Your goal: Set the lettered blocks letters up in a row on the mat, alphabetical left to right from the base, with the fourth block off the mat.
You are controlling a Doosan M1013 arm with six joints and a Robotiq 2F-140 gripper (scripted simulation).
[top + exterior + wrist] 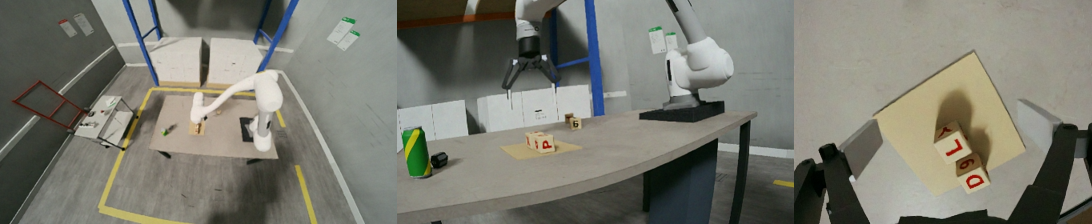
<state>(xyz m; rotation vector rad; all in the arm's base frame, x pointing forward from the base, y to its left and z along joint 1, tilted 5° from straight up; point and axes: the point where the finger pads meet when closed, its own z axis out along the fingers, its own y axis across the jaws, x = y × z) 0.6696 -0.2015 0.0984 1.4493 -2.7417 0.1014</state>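
My hand is 42 cm past the block, 32 cm to the left of it and 11 cm above it. From my hand the other things lie so: tan mat: 13 cm below, 6 cm to the left, 4 cm ahead; small black object: 36 cm ahead, 11 cm below, 1 cm to the left; yellow can: 44 cm ahead, 10 cm to the left, 7 cm below.
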